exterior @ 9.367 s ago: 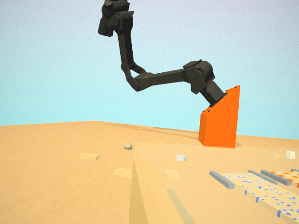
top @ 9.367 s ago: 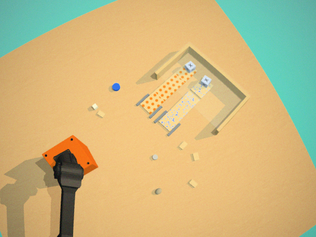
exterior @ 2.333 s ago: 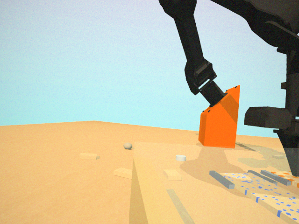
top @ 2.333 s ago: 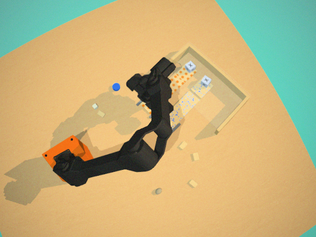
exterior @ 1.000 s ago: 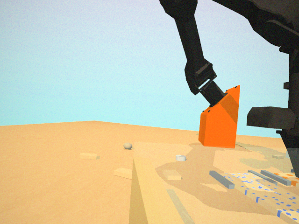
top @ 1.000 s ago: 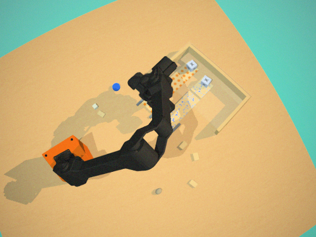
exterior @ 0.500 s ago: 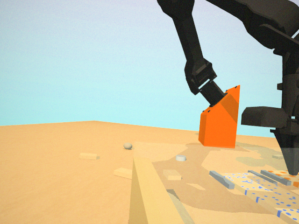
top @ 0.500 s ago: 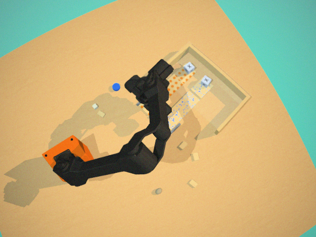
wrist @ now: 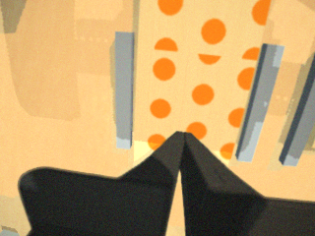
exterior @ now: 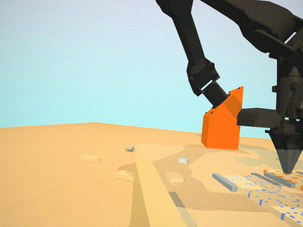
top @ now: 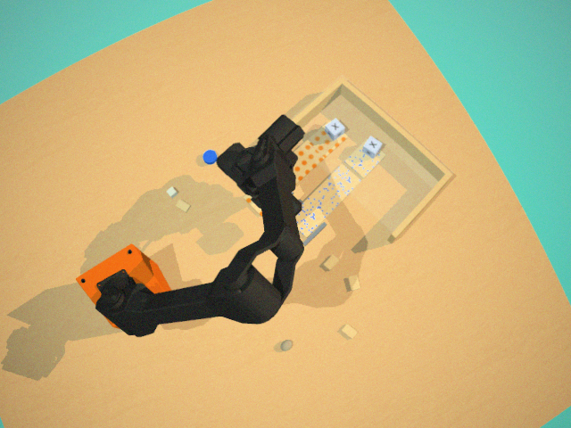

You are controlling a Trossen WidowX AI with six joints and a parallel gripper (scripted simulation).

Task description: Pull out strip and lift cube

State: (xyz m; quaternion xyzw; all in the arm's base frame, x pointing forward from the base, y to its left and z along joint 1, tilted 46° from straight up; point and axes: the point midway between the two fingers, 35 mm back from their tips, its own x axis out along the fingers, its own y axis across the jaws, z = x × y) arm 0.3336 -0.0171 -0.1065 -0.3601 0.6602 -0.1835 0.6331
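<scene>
Now: gripper tip 10 cm short of the orange-dotted strip and 2 cm to the right of it. Also, from my gripper tip: grey pebble 29 cm to the right, 11 cm behind; then blue disc 14 cm to the left, 5 cm behind.
</scene>
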